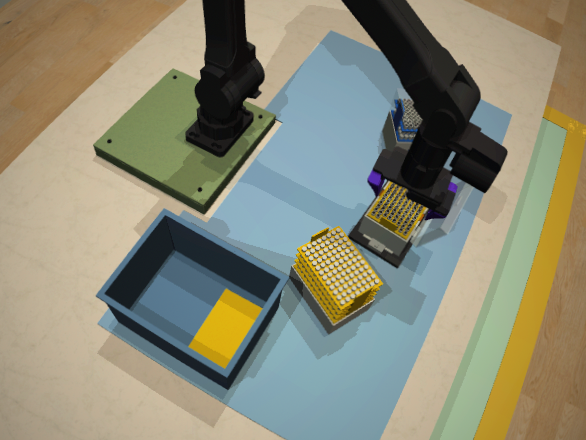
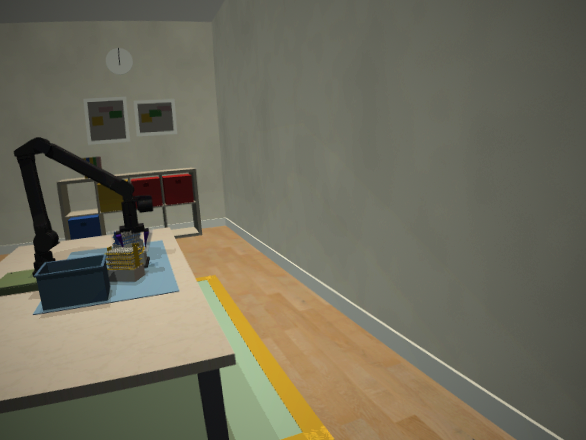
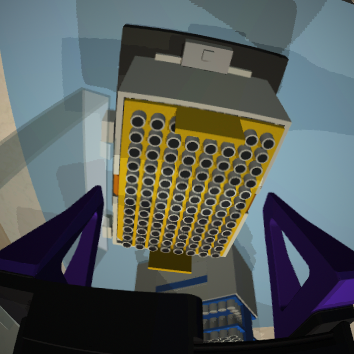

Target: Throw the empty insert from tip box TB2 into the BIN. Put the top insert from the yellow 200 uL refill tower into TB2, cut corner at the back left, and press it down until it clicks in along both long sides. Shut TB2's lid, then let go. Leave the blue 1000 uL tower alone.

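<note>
My gripper point(image 1: 407, 200) point(image 2: 132, 240) point(image 3: 184, 197) is open and empty, its purple fingers apart on either side of TB2. TB2 point(image 1: 387, 240) point(image 3: 200, 82) is a grey box on a dark base, its clear lid point(image 1: 457, 210) point(image 3: 95, 150) standing open along one long side. A yellow insert point(image 1: 397, 207) point(image 3: 185, 185) lies inside TB2's rim; whether both long sides are clicked in, I cannot tell. The yellow refill tower point(image 1: 340, 270) point(image 2: 125, 257) stands beside TB2. Another yellow insert point(image 1: 227, 330) lies in the blue BIN point(image 1: 170, 350) point(image 2: 75, 287).
The blue 1000 uL tower point(image 1: 410, 117) point(image 3: 225, 320) stands close behind TB2, partly hidden by the arm. The arm's base stands on a green plate point(image 1: 150, 125). The BIN's wall comes close to the yellow tower. The open lid stands close to one finger.
</note>
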